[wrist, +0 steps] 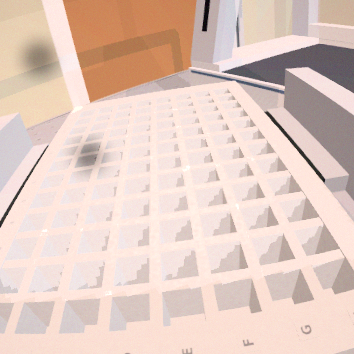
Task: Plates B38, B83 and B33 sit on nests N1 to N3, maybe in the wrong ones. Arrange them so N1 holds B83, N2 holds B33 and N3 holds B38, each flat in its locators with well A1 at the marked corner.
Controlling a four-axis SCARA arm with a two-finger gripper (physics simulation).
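Frame: origin at the arm's base, x left, y down, z back, level; metres.
Seen in the pictures: gripper, fingertip midpoint: [151,111].
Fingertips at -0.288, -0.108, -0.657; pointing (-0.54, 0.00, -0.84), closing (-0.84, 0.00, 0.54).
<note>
Offsets run from my fingertips to a thing's top centre, as dx, dy, dz. "*": to the spot under its first point.
A white well plate @[+0.013, +0.005, +0.020] [156,189] fills most of the wrist view. It lies between the two grey fingers of my gripper [165,162], one at the left edge and one at the right. The pads stand close against the plate's long sides, and the gripper is shut on it. The letters E, F and G show along its near edge, with part of another letter to the left. The plate's name, its A1 corner and the nests do not show.
A white-edged platform with a dark top @[* -0.238, +0.046, -0.091] [295,65] stands at the back right, beside a pale upright post [214,35]. An orange panel [130,40] and a cream wall [30,30] stand behind the plate. Two blurred dark spots overlie the view.
</note>
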